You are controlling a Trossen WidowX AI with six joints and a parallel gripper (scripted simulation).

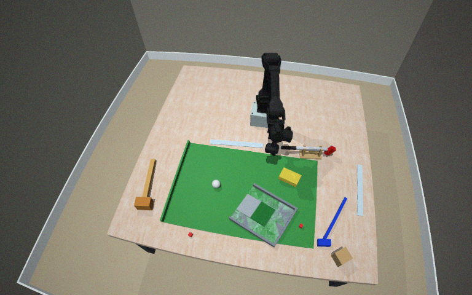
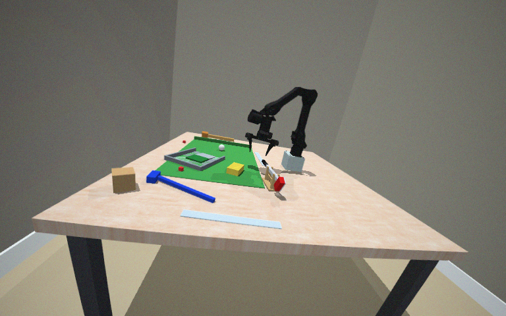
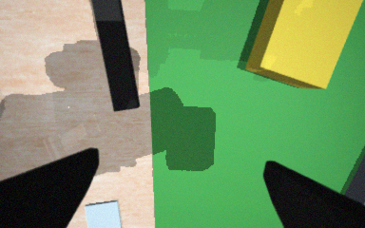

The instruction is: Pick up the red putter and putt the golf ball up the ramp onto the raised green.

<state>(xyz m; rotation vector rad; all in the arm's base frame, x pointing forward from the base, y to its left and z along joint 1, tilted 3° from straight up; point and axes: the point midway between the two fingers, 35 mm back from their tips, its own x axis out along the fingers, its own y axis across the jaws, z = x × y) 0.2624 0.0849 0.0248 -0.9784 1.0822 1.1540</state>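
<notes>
The red putter lies 50 mm behind my gripper tip, 180 mm to the left of it and 30 mm below it. Round my gripper tip: green mat 210 mm ahead, 140 mm to the right, 90 mm below; wooden rack 40 mm behind, 200 mm to the left, 50 mm below; yellow block 120 mm ahead, 90 mm to the left, 70 mm below.
</notes>
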